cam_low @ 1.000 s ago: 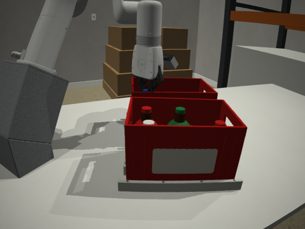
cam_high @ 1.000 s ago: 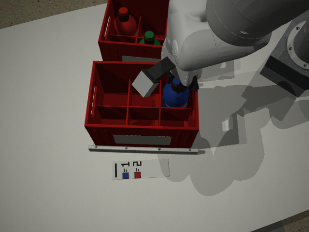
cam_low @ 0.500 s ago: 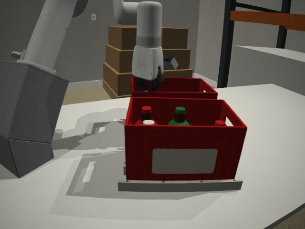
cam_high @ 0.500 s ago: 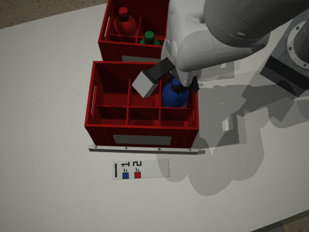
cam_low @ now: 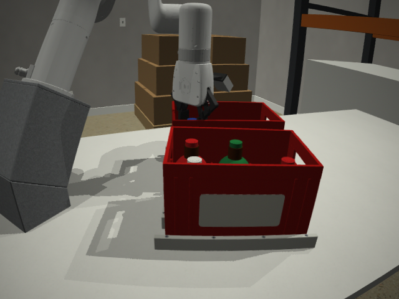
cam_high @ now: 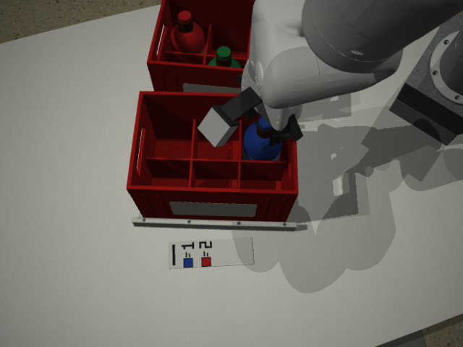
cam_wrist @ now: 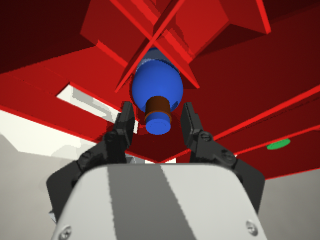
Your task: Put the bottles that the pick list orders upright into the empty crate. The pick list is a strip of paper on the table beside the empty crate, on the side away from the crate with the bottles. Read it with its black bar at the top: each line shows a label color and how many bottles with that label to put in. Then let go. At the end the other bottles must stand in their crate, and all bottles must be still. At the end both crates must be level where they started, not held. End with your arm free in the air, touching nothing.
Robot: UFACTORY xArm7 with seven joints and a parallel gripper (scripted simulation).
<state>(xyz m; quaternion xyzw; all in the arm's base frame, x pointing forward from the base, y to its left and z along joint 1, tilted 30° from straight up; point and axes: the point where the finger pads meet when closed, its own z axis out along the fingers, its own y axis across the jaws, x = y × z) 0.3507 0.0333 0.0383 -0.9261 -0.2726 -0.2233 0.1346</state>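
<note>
The red bottle is 140 mm ahead of my hand, 250 mm to the right of it and 70 mm below it. The rest, counted from my hand: green bottle: 70 mm ahead, 150 mm to the right, 70 mm below; then white bottle: 30 mm behind, 230 mm to the right, 70 mm below; then blue bottle: 70 mm below.
</note>
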